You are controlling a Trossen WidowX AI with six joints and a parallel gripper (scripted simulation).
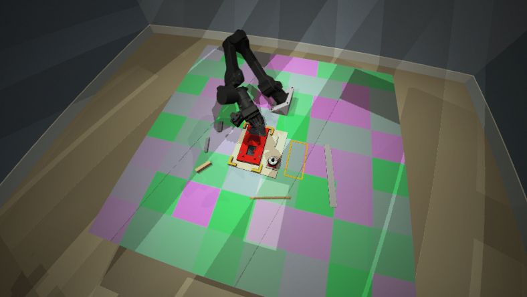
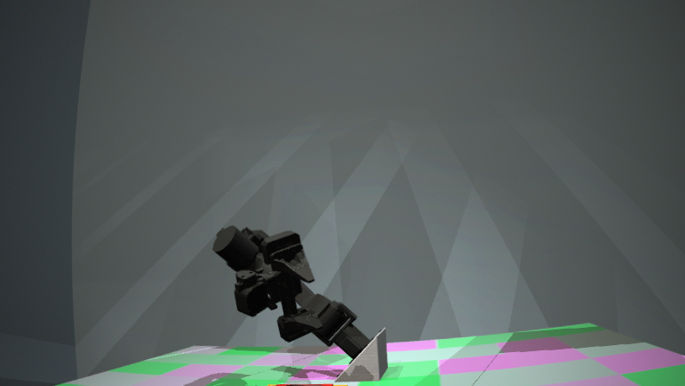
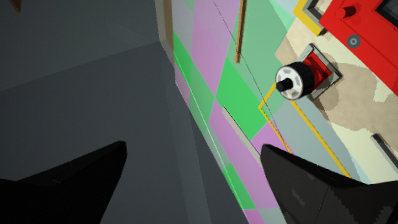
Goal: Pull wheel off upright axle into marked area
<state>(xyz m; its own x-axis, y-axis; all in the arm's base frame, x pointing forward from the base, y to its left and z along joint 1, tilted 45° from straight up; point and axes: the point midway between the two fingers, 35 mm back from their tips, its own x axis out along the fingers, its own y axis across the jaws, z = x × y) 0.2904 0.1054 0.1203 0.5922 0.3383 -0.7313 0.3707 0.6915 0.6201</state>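
Right now my gripper tip is 14 cm above the wheel, 5 cm to the right of it and 3 cm short of it. Round my gripper tip: long grey strip: 31 cm to the left, 18 cm below, 2 cm behind; thin wooden stick: 18 cm below, 18 cm ahead, 9 cm to the left.
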